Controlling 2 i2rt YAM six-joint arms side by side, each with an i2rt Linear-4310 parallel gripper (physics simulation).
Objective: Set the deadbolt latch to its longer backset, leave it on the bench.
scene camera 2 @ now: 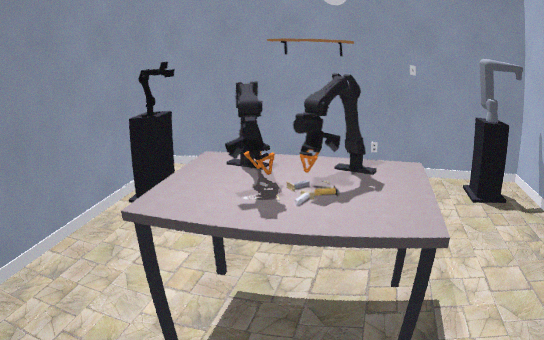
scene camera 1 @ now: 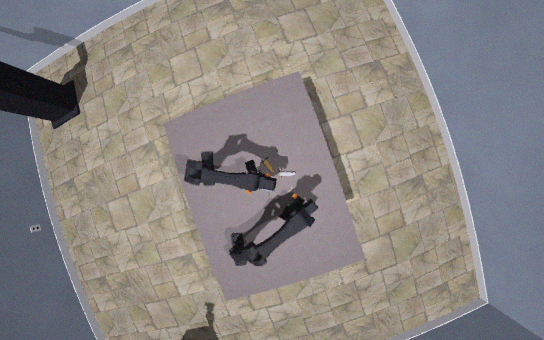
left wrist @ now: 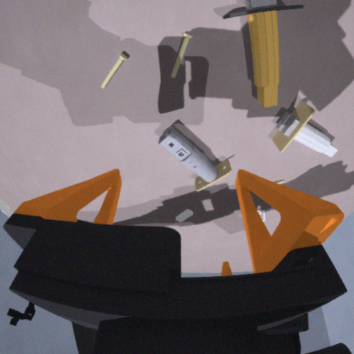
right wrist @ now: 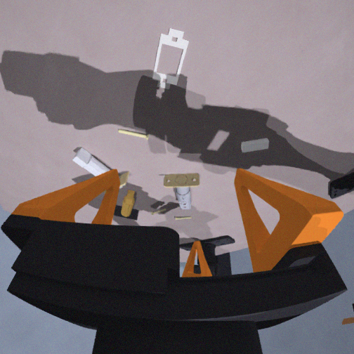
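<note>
The deadbolt latch (scene camera 2: 301, 185) (left wrist: 189, 156) (right wrist: 184, 194), a grey barrel with a brass faceplate, lies on its side on the bench (scene camera 1: 320, 250) (scene camera 2: 390, 215). In scene camera 1 it is hidden by the left arm. My left gripper (scene camera 2: 308, 170) (left wrist: 178, 175) is open and empty above the bench; in the left wrist view the faceplate lies between and beyond its fingertips. My right gripper (scene camera 2: 265, 170) (right wrist: 176, 174) is open and empty, above the bench at the latch's faceplate side. I cannot read the latch's backset setting.
A white-bodied part with a brass plate (scene camera 1: 287, 173) (scene camera 2: 303, 198) (left wrist: 316, 140) and a yellow-handled tool (scene camera 2: 325, 191) (left wrist: 264, 55) (right wrist: 128, 204) lie near the latch. Loose screws (left wrist: 114, 72) (right wrist: 133, 133) and a white rectangular frame (right wrist: 158, 56) also lie there. The grippers are close together.
</note>
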